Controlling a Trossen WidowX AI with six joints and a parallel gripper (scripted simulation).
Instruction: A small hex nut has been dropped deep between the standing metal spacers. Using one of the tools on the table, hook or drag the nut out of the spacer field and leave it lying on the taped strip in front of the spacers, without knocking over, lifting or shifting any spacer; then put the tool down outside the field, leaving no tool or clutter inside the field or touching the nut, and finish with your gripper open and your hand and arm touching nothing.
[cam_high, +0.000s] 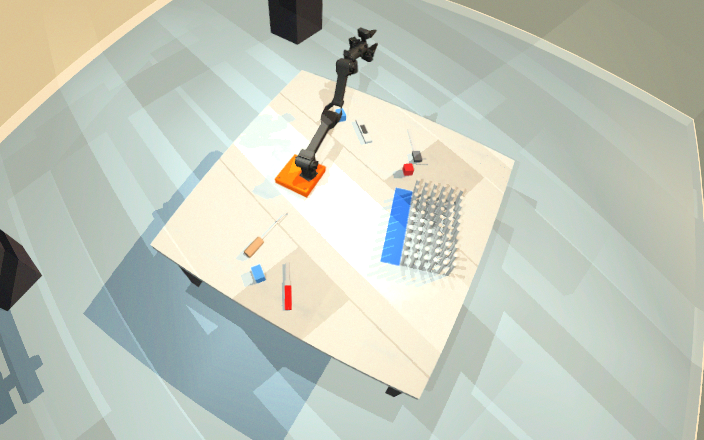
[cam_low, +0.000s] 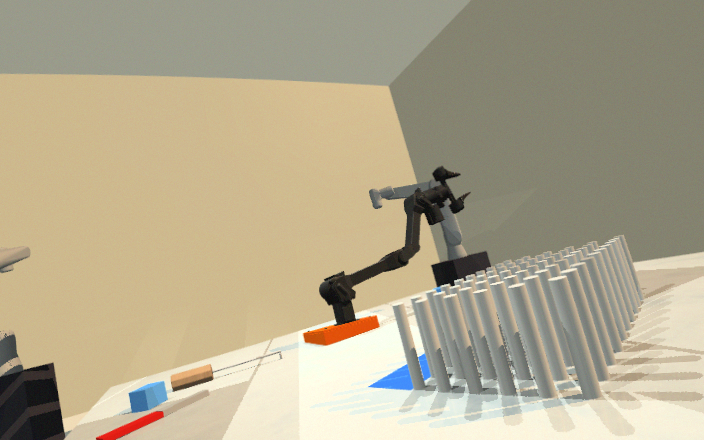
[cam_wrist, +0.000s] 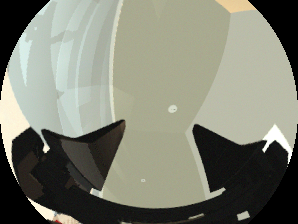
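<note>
Right now my gripper tip is 950 mm to the left of the hook tool, 390 mm above it and 170 mm short of it. Also, from my gripper tip: flat tool: 390 mm below, 250 mm to the right, 140 mm ahead; then blue taped strip: 590 mm to the right, 570 mm ahead, 400 mm below; then red block: 450 mm ahead, 380 mm below, 320 mm to the right.
</note>
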